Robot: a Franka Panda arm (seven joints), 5 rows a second.
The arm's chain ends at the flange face. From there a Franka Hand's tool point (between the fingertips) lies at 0.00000 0.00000 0.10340 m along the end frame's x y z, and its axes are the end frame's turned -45 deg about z.
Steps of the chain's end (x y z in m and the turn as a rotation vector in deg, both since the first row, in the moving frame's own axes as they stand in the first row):
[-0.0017 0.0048 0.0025 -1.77 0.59 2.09]
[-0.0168 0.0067 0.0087 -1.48 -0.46 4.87]
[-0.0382 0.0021 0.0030 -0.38 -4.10 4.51]
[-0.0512 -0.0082 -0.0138 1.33 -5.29 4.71]
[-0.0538 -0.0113 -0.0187 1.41 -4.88 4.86]
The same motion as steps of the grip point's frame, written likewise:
[-0.0062 0.0052 0.0024 -1.67 -0.83 2.09]
[-0.0191 -0.0059 0.0087 -0.72 -1.37 4.87]
[-0.0340 -0.0305 0.0027 2.63 -3.17 4.51]
[-0.0351 -0.0506 -0.0143 4.68 -2.80 4.71]
[-0.0341 -0.0542 -0.0191 4.45 -2.45 4.86]

